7 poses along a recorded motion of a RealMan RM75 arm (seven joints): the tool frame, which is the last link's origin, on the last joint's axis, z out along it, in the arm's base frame.
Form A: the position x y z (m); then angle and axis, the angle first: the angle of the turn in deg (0 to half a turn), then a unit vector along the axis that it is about.
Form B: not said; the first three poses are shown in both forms.
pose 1, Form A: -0.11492, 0.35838, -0.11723, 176.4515, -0.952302, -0.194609, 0.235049
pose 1, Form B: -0.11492, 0.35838, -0.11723, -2.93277, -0.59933, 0.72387
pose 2, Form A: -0.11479, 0.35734, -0.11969, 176.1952, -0.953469, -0.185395, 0.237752
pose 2, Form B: -0.11479, 0.35734, -0.11969, -2.93209, -0.57012, 0.73113
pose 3, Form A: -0.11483, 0.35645, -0.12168, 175.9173, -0.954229, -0.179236, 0.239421
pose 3, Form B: -0.11483, 0.35645, -0.12168, -2.92980, -0.55031, 0.73510
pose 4, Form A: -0.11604, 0.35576, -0.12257, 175.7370, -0.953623, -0.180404, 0.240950
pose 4, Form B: -0.11604, 0.35576, -0.12257, -2.92494, -0.55333, 0.73904
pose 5, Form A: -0.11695, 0.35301, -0.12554, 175.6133, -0.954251, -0.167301, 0.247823
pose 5, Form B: -0.11695, 0.35301, -0.12554, -2.92481, -0.51278, 0.75958
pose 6, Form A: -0.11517, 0.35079, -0.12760, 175.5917, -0.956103, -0.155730, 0.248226
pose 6, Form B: -0.11517, 0.35079, -0.12760, -2.93012, -0.47726, 0.76073
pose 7, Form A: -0.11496, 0.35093, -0.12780, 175.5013, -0.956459, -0.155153, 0.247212
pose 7, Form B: -0.11496, 0.35093, -0.12780, -2.92971, -0.47525, 0.75723
